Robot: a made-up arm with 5 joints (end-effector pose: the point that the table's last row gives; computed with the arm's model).
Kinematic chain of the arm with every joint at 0, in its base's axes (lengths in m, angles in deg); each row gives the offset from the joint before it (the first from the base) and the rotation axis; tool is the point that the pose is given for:
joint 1: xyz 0 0 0.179 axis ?
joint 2: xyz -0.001 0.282 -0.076 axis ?
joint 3: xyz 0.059 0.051 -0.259 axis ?
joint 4: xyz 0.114 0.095 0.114 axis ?
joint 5: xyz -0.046 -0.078 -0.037 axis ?
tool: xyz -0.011 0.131 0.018
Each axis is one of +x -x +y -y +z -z.
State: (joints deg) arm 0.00 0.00 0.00 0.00 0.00
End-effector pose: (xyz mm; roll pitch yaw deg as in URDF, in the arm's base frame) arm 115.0 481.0 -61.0 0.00 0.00 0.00
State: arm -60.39 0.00 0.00 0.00 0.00
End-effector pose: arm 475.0 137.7 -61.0 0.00 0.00 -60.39
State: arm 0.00 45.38 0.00 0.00 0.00
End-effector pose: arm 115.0 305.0 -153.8 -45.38 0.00 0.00
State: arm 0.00 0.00 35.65 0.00 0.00
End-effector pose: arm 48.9 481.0 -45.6 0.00 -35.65 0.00
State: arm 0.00 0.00 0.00 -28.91 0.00
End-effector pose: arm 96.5 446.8 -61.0 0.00 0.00 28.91
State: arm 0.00 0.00 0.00 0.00 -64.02
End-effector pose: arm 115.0 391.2 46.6 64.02 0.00 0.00
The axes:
joint 1: +z
joint 2: -x
joint 3: -y
joint 4: -z
joint 5: -x

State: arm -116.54 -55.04 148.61 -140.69 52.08
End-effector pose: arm 452.8 -159.1 85.6 -172.80 -16.75 -70.15
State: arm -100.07 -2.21 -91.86 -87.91 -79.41
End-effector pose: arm 334.1 -324.4 -342.5 171.27 -0.12 -10.00
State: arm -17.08 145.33 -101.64 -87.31 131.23
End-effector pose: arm -48.3 -63.5 474.9 150.06 32.03 -107.72
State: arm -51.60 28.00 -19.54 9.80 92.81
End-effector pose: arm 215.3 64.1 -227.3 -124.46 12.19 -69.78
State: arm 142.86 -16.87 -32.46 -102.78 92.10
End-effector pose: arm -452.6 -284.8 -256.0 -63.69 -23.37 -115.41
